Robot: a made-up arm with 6 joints. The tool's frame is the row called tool.
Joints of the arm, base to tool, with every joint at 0 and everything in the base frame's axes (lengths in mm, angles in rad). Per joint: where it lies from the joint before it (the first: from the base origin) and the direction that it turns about. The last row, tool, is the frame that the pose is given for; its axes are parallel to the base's.
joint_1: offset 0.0 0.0 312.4 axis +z
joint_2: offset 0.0 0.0 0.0 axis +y
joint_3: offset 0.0 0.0 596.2 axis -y
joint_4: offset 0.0 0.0 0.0 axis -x
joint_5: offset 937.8 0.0 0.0 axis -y
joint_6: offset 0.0 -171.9 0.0 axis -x
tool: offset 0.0 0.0 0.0
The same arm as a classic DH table. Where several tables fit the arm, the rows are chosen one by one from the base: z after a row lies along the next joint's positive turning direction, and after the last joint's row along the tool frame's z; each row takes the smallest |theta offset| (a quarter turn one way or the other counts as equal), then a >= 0, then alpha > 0; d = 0 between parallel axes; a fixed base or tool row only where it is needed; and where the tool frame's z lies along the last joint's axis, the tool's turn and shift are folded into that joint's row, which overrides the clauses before.
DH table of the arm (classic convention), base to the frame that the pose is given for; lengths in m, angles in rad. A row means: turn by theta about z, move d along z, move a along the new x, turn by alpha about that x. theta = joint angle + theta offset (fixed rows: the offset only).
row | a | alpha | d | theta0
joint_1 | 0 | -1.5708 | 0.3124 | 0
joint_2 | 0.5962 | 3.1416 | 0 | -1.5708
joint_3 | 0 | -1.5708 | 0 | 0
joint_4 | 0 | 1.5708 | -0.9378 | 0
joint_5 | 0 | -1.5708 | 0.1719 | 0
joint_6 | 0 | 1.5708 | 0 | 1.5708
tool (fixed) | 0 | 0 | 0 | -1.5708

